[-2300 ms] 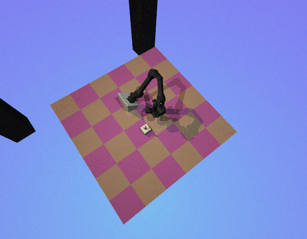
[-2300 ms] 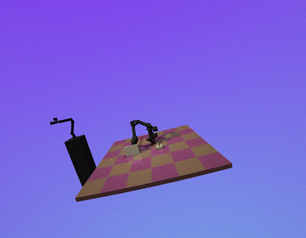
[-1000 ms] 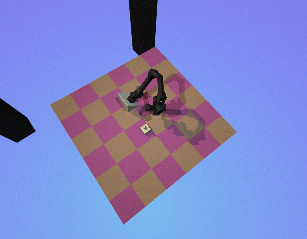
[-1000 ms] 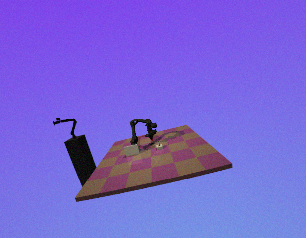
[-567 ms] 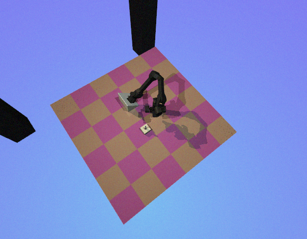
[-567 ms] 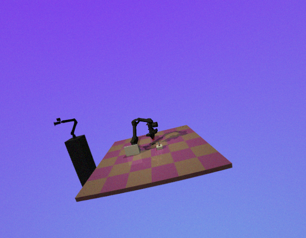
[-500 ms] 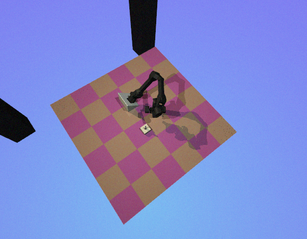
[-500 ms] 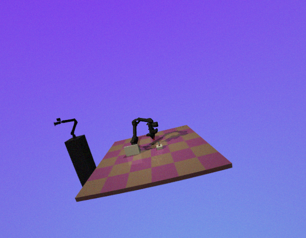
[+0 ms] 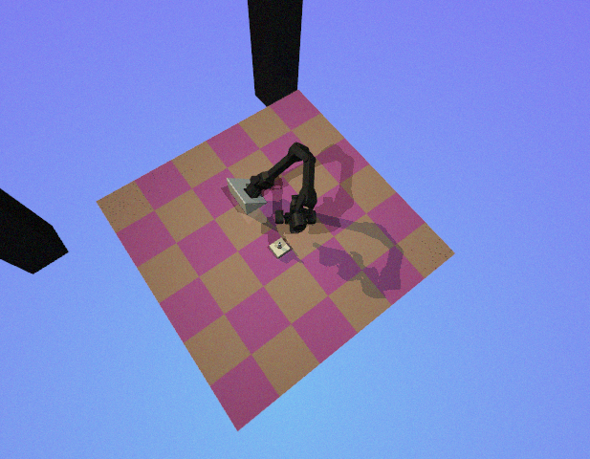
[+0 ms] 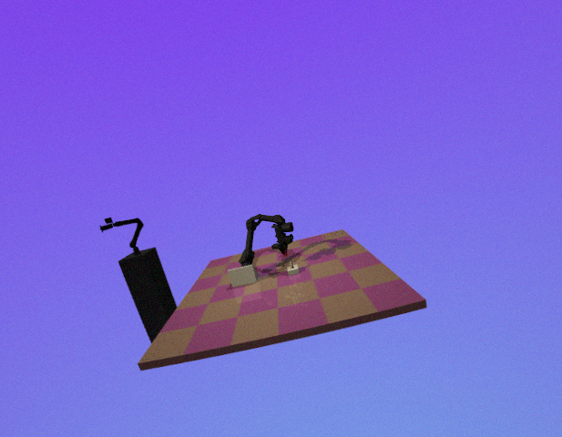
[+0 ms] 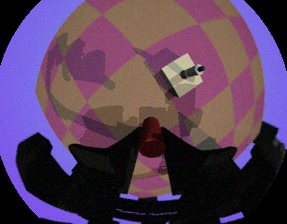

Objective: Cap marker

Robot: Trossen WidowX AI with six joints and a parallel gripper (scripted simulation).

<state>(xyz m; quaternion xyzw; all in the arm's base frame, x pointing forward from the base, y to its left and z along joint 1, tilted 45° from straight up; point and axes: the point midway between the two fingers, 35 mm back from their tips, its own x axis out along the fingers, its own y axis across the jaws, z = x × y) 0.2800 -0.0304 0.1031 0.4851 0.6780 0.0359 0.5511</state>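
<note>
Right now the pale holder block is 20 mm ahead of my gripper tip, 110 mm to the right of it and 80 mm below it. Round my gripper tip: red cap 10 mm above.
</note>
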